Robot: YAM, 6 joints.
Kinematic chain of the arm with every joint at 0, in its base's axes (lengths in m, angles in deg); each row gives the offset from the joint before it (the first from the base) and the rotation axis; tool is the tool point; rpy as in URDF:
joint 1: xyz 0 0 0.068 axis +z
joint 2: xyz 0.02 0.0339 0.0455 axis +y
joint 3: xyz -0.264 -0.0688 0 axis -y
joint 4: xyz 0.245 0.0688 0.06 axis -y
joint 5: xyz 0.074 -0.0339 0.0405 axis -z
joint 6: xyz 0.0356 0 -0.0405 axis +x
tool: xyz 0 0 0 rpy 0 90 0
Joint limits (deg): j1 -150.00..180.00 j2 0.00..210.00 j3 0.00..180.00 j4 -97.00..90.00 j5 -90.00..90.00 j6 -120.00..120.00
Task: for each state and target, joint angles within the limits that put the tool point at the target. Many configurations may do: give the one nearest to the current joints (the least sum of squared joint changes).
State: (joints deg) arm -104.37 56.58 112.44 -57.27 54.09 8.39
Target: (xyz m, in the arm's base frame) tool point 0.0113 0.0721 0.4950
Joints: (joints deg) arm -120.61 32.06 99.40 -71.96 49.29 8.39
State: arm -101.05 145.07 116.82 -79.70 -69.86 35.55
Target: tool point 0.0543 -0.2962 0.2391
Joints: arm -85.78 107.64 82.21 -97.00 -65.39 35.55
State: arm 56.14 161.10 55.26 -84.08 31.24 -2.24
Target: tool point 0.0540 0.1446 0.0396
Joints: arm 75.48 145.59 45.83 -95.88 26.76 -2.24
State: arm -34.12 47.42 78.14 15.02 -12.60 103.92
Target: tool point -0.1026 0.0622 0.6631
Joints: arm -28.42 46.53 113.43 22.67 -9.51 103.92
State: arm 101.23 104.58 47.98 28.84 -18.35 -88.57
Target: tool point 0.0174 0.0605 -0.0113
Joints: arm 72.77 122.09 2.37 14.95 -2.10 -88.57
